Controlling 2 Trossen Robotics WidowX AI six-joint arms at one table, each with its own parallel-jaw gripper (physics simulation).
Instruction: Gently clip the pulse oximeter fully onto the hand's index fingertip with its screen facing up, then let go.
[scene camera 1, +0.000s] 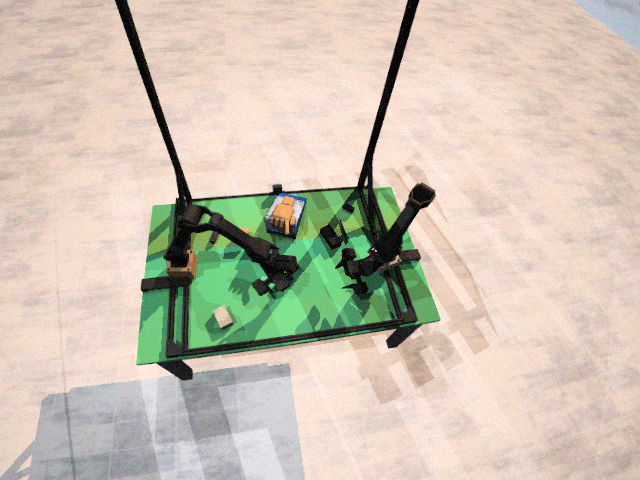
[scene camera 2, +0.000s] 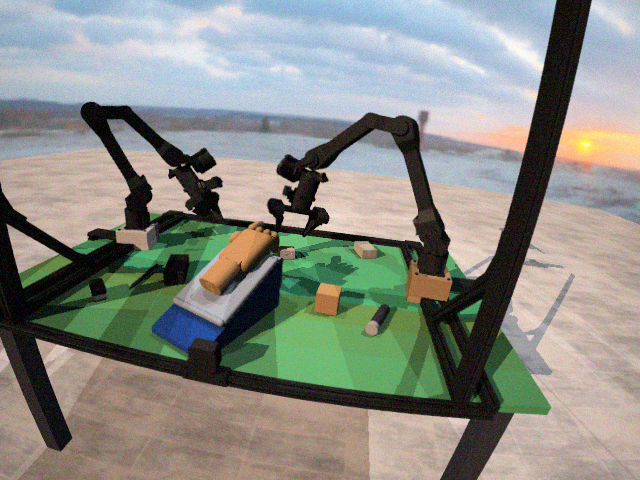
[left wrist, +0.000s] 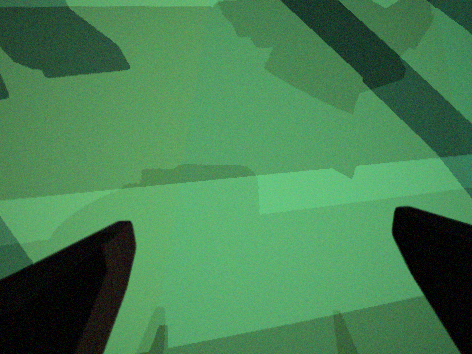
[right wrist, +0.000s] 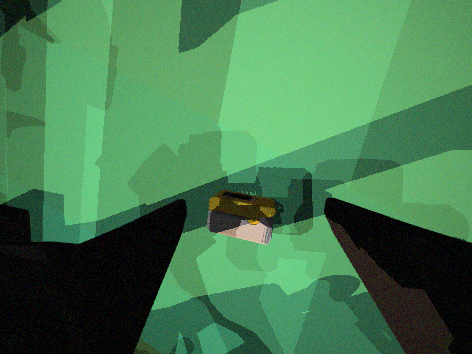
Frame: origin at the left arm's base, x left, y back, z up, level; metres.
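Where they show: left gripper, fingertip midpoint: (scene camera 1: 338, 278) (scene camera 2: 219, 221) (left wrist: 264, 227); right gripper, fingertip midpoint: (scene camera 2: 290, 234) (right wrist: 255, 205); left arm's base, origin of the base link: (scene camera 2: 137, 226); right arm's base, origin of the base link: (scene camera 1: 180, 260) (scene camera 2: 430, 270).
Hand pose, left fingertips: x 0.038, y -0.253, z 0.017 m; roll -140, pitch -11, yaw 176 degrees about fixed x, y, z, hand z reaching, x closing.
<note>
Each offset is from my left fingertips to the top centre of the thing. "*": to the spot under its first point.
The pulse oximeter @(dx -0.079, dy -0.218, dz -0.044 m) (scene camera 2: 287, 253) (right wrist: 242, 218) lies on its side on the green table, its yellow half and white half side by side; in scene camera 1 the right gripper hides it. The tan hand (scene camera 1: 284, 210) (scene camera 2: 245, 250) rests on a blue-and-grey wedge @(* dx -0.437, dy -0.146, dz -0.025 m) (scene camera 2: 253, 304), with nothing visible on its fingertips. My right gripper (scene camera 1: 273, 292) (scene camera 2: 292, 231) (right wrist: 255, 205) is open and empty, pointing down above the oximeter, which shows between its fingers in the right wrist view. My left gripper (scene camera 1: 341, 276) (scene camera 2: 211, 215) (left wrist: 264, 227) is open and empty above the table, apart from the oximeter.
An orange cube @(dx -0.362, dy -0.311, dz -0.026 m) (scene camera 2: 327, 298), a dark cylinder @(dx -0.422, dy -0.417, dz -0.049 m) (scene camera 1: 213, 236) (scene camera 2: 377, 319) and a pale block @(dx -0.021, dy -0.483, dz -0.046 m) (scene camera 1: 223, 316) (scene camera 2: 365, 250) lie on the right arm's side. A black box @(dx -0.230, dy +0.071, dz -0.041 m) (scene camera 1: 330, 236) (scene camera 2: 176, 269), a pen @(dx -0.257, dy +0.151, dz -0.067 m) (scene camera 2: 145, 275) and a small dark block @(dx -0.357, dy +0.221, dz -0.044 m) (scene camera 1: 347, 208) (scene camera 2: 97, 288) lie on the left arm's side.
</note>
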